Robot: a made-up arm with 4 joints.
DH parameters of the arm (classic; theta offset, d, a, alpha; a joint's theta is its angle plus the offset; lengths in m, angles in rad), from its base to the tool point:
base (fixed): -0.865 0 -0.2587 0
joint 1: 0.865 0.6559 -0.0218 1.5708
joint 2: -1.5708 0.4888 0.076 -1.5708
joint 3: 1.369 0 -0.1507 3.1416
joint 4: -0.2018 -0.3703 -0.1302 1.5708
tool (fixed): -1.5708 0.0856 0 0
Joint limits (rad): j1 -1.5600..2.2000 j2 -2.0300..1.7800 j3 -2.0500..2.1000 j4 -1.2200..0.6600
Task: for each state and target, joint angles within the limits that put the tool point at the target. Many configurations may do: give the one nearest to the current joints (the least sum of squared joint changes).
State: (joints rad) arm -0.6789 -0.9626 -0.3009 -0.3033
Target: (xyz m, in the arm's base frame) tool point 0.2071 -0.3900 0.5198
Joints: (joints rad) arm -0.0116 -0.8416 -0.8619 -0.0048
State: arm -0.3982 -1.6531 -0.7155 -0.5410
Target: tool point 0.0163 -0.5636 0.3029
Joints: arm 0.1196 -1.3157 -0.2498 -0.6290
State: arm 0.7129 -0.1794 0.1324 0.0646
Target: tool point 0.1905 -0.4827 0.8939
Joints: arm 0.1075 0.3678 -0.1991 0.2011
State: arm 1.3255 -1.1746 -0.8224 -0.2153
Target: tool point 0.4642 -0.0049 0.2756
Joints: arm 1.0464 -1.6281 -0.7540 -0.2478
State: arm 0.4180 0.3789 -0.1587 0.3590
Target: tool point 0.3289 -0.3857 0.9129
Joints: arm 0.3558 0.4727 -0.1075 0.2911
